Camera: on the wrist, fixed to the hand. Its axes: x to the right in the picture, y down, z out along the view.
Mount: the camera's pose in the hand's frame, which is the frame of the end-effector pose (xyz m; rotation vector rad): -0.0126 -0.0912 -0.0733 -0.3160 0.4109 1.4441
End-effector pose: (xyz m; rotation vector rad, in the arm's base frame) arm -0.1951 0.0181 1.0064 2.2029 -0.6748 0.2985
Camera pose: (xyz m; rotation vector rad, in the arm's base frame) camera -0.1542 0.1275 0.9918 0.9520 -1.7925 1.1942
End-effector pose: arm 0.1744 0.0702 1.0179 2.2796 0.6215 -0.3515
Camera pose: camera 0.1202 0.1746 1.0205 1.9157 -0.7906 0.8490
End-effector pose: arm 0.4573 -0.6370 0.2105 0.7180 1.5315 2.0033
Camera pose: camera 0.4239 -0.6757 0.1045 -0.9912 -0.4519 -2.1333
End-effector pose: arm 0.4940 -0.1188 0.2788 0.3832 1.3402 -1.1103
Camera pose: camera 0.3805 -0.0999 0.3036 1.1267 1.1160 0.3957
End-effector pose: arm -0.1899 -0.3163 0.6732 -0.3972 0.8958 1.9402
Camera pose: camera -0.1117 -0.3499 0.5919 0.2464 -0.9202 -2.4089
